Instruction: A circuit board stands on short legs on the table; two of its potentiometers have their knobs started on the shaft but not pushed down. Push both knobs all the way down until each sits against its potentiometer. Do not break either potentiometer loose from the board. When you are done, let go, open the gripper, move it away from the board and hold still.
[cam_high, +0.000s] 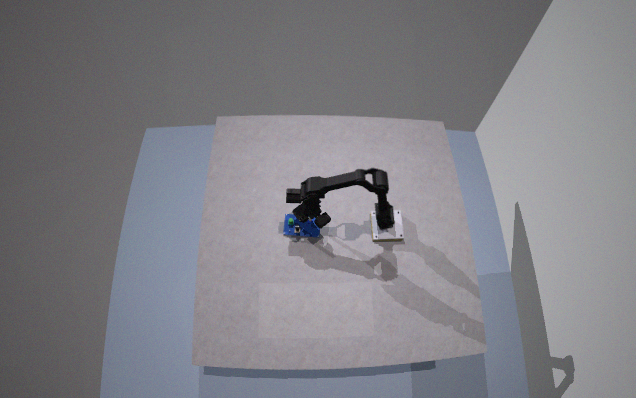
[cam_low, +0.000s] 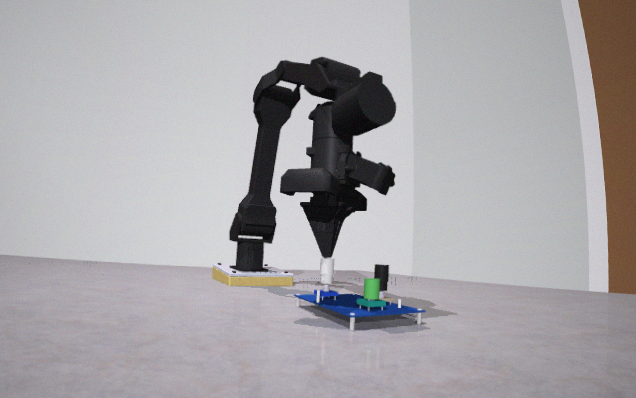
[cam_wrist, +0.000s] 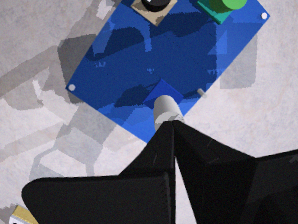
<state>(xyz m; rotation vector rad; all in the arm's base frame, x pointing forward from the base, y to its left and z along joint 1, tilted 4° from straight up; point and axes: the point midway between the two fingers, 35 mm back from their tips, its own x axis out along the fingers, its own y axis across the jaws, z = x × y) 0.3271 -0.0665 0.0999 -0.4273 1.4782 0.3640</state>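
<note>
Right now my gripper tip is 10 mm above the potentiometer knob.
</note>
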